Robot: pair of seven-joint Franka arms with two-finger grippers.
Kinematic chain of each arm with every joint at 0, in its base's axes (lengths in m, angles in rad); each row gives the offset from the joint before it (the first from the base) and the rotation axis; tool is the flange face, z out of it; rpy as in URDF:
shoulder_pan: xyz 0 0 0.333 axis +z
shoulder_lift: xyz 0 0 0 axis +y
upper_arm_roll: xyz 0 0 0.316 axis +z
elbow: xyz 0.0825 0 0 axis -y
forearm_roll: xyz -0.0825 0 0.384 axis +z
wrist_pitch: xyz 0 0 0 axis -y
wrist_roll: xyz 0.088 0 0 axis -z
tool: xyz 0 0 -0.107 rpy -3.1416 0 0
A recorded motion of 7 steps. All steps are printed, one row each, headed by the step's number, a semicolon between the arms.
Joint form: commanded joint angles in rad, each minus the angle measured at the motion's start. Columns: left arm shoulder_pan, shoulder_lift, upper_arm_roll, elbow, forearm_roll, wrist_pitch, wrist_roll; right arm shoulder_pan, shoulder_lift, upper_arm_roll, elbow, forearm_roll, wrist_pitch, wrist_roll.
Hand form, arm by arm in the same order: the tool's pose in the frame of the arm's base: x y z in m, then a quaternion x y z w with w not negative. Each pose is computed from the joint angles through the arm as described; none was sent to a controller.
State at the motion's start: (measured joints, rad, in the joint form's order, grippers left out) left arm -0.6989 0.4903 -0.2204 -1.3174 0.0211 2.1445 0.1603; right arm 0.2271 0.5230 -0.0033 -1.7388 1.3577 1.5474 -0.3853
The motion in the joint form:
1: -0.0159 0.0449 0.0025 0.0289 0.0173 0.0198 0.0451; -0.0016 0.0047 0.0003 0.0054 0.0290 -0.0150 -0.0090
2: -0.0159 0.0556 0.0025 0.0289 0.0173 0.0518 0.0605; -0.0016 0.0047 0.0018 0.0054 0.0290 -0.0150 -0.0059
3: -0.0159 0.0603 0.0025 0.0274 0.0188 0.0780 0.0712; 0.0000 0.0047 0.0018 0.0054 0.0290 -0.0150 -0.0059
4: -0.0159 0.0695 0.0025 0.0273 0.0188 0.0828 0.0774; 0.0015 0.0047 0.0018 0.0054 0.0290 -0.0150 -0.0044
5: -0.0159 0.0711 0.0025 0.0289 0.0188 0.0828 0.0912; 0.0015 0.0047 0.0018 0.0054 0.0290 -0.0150 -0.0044
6: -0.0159 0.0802 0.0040 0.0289 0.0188 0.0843 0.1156; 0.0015 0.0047 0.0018 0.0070 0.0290 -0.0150 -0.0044
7: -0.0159 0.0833 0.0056 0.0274 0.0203 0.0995 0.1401; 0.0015 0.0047 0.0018 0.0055 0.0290 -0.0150 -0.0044
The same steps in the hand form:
1: 0.4735 -0.5712 0.4818 0.83763 -0.51622 0.15164 0.09434; 0.5912 0.2452 0.3145 -0.74733 -0.02322 0.22113 0.62614
2: 0.4762 -0.5738 0.4778 0.83248 -0.52078 0.16200 0.09759; 0.5909 0.2460 0.3145 -0.74710 -0.02258 0.22256 0.62593
3: 0.4779 -0.5754 0.4767 0.82823 -0.52397 0.17192 0.09971; 0.5905 0.2469 0.3145 -0.74709 -0.02318 0.22306 0.62576
4: 0.4791 -0.5765 0.4704 0.82716 -0.52638 0.16995 0.09926; 0.5901 0.2478 0.3145 -0.74709 -0.02318 0.22400 0.62542
5: 0.4794 -0.5767 0.4701 0.82356 -0.53197 0.17060 0.09821; 0.5901 0.2478 0.3145 -0.74709 -0.02318 0.22400 0.62542
6: 0.4811 -0.5770 0.4634 0.81810 -0.54162 0.16817 0.09527; 0.5905 0.2479 0.3152 -0.74715 -0.02370 0.22341 0.62554
7: 0.4827 -0.5773 0.4621 0.81093 -0.55056 0.17457 0.09382; 0.5902 0.2478 0.3146 -0.74709 -0.02321 0.22396 0.62543

